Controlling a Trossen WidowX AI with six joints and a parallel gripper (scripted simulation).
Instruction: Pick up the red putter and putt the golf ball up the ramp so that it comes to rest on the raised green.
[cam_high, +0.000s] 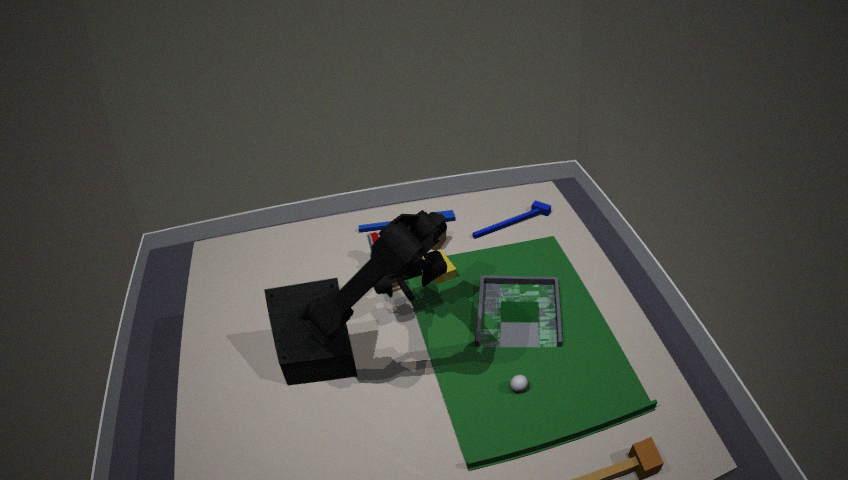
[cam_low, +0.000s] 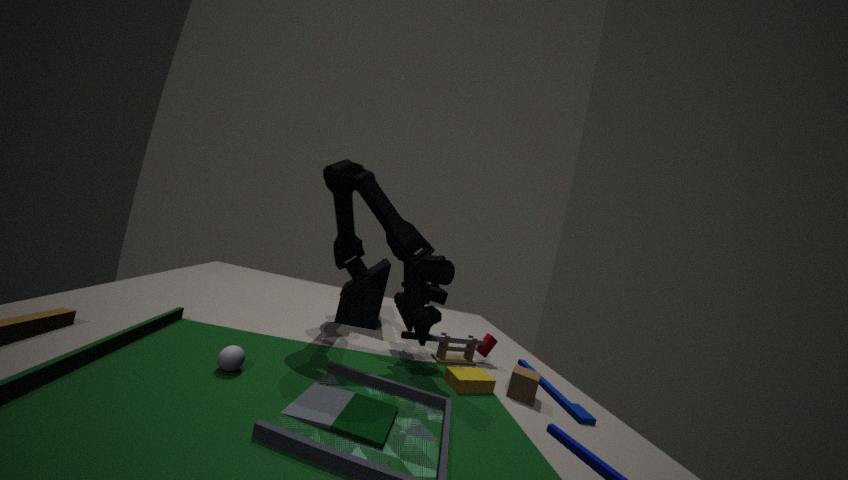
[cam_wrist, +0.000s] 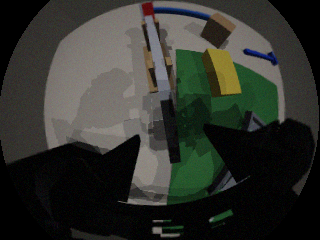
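Now: gripper tip 30 mm past the wooden stand, 130 mm to the right of it and 20 mm above it. From my gripper tip the other things lie so: green mat 260 mm ahead, 180 mm to the right, 50 mm below; yellow block 110 mm ahead, 120 mm to the left, 40 mm below; tan block 120 mm ahead, 250 mm to the left, 30 mm below.
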